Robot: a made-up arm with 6 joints.
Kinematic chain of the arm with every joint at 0, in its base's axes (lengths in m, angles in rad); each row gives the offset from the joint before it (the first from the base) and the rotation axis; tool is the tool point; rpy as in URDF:
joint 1: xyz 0 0 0.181 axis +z
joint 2: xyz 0 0 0 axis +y
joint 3: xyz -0.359 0 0.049 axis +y
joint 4: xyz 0.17 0 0.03 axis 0.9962 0 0.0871
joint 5: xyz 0 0 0 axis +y
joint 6: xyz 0.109 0 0.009 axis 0.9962 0 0.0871
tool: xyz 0 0 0 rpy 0 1.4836 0
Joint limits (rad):
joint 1: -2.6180..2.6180
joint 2: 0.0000..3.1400
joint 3: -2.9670..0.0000
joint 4: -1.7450..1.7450
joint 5: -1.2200..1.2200
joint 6: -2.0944..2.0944
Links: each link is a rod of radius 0.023 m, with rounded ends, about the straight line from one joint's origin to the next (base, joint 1, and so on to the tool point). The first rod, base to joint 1, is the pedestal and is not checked.
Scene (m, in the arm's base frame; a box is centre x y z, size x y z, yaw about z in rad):
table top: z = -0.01
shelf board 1: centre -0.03 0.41 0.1 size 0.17 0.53 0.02 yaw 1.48
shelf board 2: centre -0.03 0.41 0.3 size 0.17 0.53 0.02 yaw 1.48
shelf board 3: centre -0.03 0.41 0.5 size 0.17 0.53 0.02 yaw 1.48
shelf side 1: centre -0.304 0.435 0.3 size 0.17 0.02 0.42 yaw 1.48
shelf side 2: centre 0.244 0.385 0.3 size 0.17 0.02 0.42 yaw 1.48
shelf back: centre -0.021 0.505 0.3 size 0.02 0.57 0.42 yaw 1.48
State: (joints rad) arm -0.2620 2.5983 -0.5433 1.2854 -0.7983 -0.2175
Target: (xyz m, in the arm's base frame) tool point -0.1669 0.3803 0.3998
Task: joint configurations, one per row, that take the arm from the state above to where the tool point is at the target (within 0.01 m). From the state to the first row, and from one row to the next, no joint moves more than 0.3 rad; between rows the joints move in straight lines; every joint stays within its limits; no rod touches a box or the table.
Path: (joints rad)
1: -0.0924 2.3030 -0.5194 1.2448 -0.6738 -0.2396
2: 0.0773 2.0076 -0.4955 1.2041 -0.5492 -0.2618
3: 0.2469 1.7123 -0.4716 1.1635 -0.4247 -0.2839
4: 0.4165 1.4169 -0.4477 1.1228 -0.3002 -0.3060
5: 0.5862 1.1216 -0.4238 1.0822 -0.1757 -0.3282
6: 0.8362 1.2510 -0.5640 1.0738 -0.2254 -0.3097
7: 1.0863 1.3804 -0.7041 1.0654 -0.2750 -0.2913
8: 1.3364 1.5098 -0.8443 1.0570 -0.3247 -0.2728
9: 1.5865 1.6392 -0.9845 1.0486 -0.3744 -0.2544
10: 1.8366 1.7686 -1.1246 1.0403 -0.4241 -0.2359
11: 2.0867 1.8980 -1.2648 1.0319 -0.4738 -0.2175

